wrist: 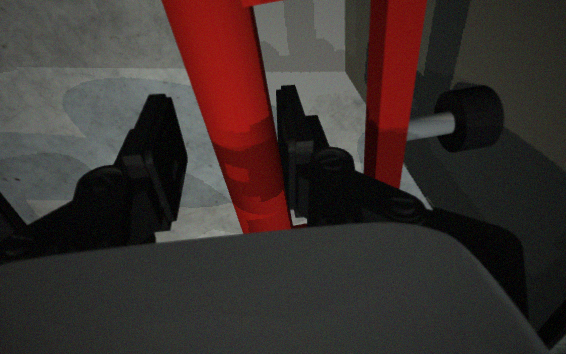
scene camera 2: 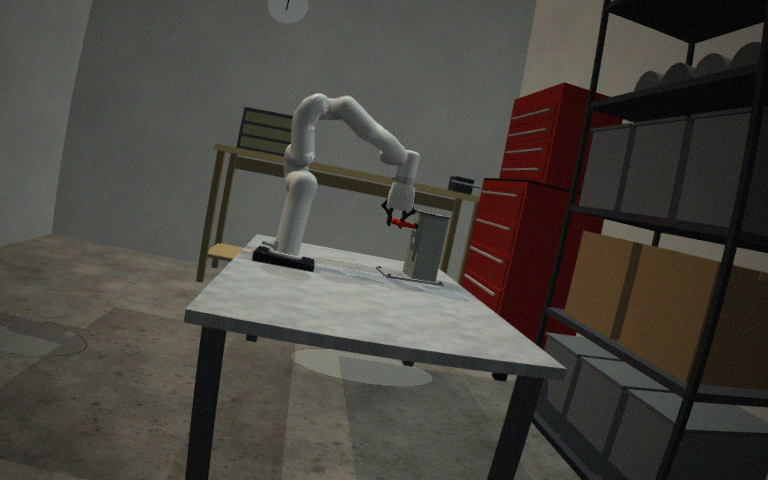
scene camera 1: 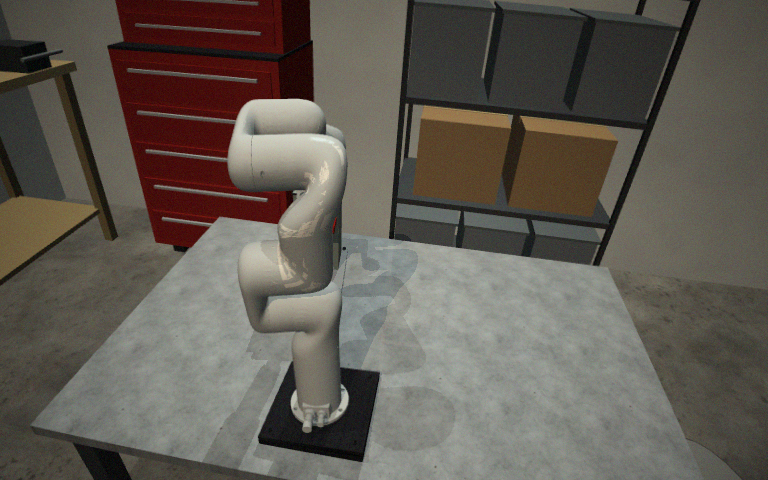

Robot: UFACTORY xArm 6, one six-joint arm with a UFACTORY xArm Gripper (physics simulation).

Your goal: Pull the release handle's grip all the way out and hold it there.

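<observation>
The release handle's round red grip (wrist: 220,65) (scene camera 2: 402,224) runs between the fingers of my gripper (wrist: 229,123) (scene camera 2: 396,220). In the wrist view the right finger is against or very close to the grip, while a clear gap separates the left finger from it. The gripper is open around the grip. A square red bar (wrist: 392,75) of the handle stands outside the right finger, towards the grey upright housing (scene camera 2: 428,249) (wrist: 530,65). In scene camera 1 the arm hides the gripper and most of the handle; a red sliver (scene camera 1: 334,225) shows.
A black knob (wrist: 472,117) on a pale rod lies beside the red bar, close to the right finger's linkage. The housing stands on the grey table (scene camera 1: 509,339) (scene camera 2: 339,305). A red tool cabinet (scene camera 1: 209,96) (scene camera 2: 521,226) and a shelf rack (scene camera 1: 526,113) stand beyond the table.
</observation>
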